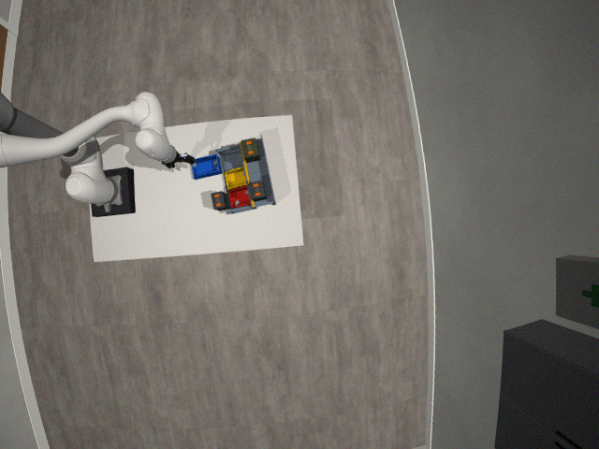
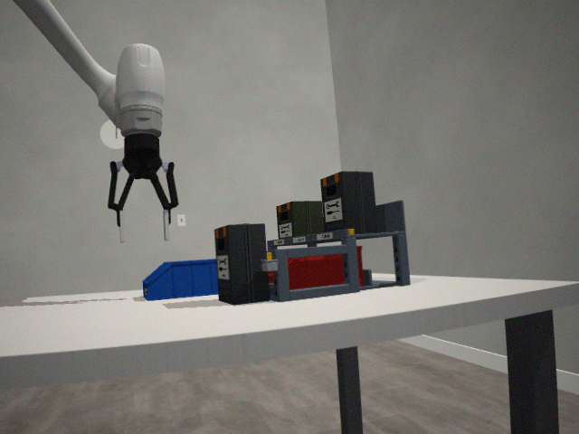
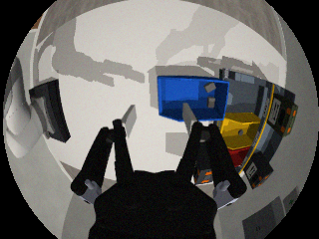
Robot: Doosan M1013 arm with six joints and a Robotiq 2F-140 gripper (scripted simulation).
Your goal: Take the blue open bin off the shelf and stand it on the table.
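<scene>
My gripper is now 11 cm above the blue open bin, 8 cm short of it and 1 cm to the right of it. Round my hand: yellow bin (29 cm ahead, 11 cm below, 7 cm to the right); then green box (36 cm ahead, 6 cm to the left); then red bin (31 cm ahead, 18 cm to the right, 11 cm below).
</scene>
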